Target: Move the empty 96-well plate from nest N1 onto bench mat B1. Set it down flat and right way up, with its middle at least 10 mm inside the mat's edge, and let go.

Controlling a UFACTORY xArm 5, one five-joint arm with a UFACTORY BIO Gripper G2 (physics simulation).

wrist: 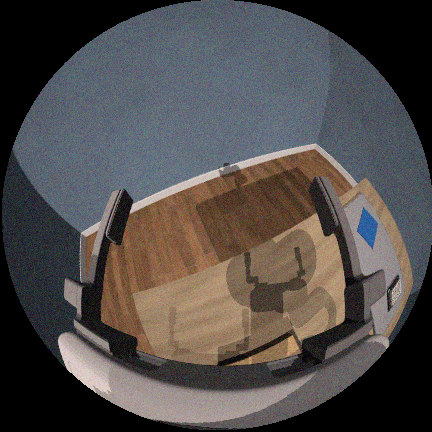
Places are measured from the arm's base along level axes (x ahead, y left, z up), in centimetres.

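Where they show: hand, tool point: (216, 209).
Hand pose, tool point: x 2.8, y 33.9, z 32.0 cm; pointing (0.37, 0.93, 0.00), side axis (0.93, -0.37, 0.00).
Things, the pixels of their top centre, and the offset from my tool point. "*": a spot on its surface instead. Level surfaces: height alone.
- pale 96-well plate, top centre: (396, 291) dx +63.1, dy -53.5, dz -32.8 cm
- blue rectangle, surface spot: (367, 228) * dx +61.4, dy -13.3, dz -35.2 cm
- grey panel, surface height: dz -35.4 cm
- pale wooden bench, surface height: dz -36.7 cm
The pale 96-well plate (395, 292) shows small at the far right, seated in a dark frame that looks like nest N1, on a grey panel. A blue rectangle (367, 228), which looks like bench mat B1, lies farther up on the same panel. No labels can be read. My gripper (221, 206) is open, with its two fingers wide apart and nothing between them. It is high above the bench, and the plate and the blue mat are both outside its right finger.
The grey panel (381, 265) lies on the pale wooden bench (190, 310) along its right side. Shadows of the arm and gripper fall on the bench. A dark strip (257, 348) shows low in the view. Beyond the bench are brown flooring (160, 245) and blue-grey walls (200, 90).
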